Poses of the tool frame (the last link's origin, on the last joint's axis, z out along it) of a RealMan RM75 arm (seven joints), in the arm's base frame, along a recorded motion.
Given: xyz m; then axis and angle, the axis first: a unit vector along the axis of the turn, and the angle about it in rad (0 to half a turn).
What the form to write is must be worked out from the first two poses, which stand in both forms.
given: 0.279 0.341 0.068 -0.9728 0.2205 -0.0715 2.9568
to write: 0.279 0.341 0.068 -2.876 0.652 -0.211
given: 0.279 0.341 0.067 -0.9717 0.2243 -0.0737 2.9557
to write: 0.279 0.341 0.067 -2.872 0.663 -0.218
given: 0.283 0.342 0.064 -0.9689 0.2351 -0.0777 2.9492
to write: 0.283 0.342 0.064 -2.857 0.693 -0.229
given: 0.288 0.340 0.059 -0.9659 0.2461 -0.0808 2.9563
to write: 0.288 0.340 0.059 -2.855 0.728 -0.239
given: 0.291 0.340 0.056 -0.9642 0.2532 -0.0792 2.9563
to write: 0.291 0.340 0.056 -2.850 0.749 -0.234
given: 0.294 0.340 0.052 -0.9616 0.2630 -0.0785 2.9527
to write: 0.294 0.340 0.052 -2.839 0.777 -0.232
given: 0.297 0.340 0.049 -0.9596 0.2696 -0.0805 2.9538
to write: 0.297 0.340 0.049 -2.834 0.796 -0.238
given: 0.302 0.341 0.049 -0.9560 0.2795 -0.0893 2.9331
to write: 0.302 0.341 0.049 -2.804 0.820 -0.262
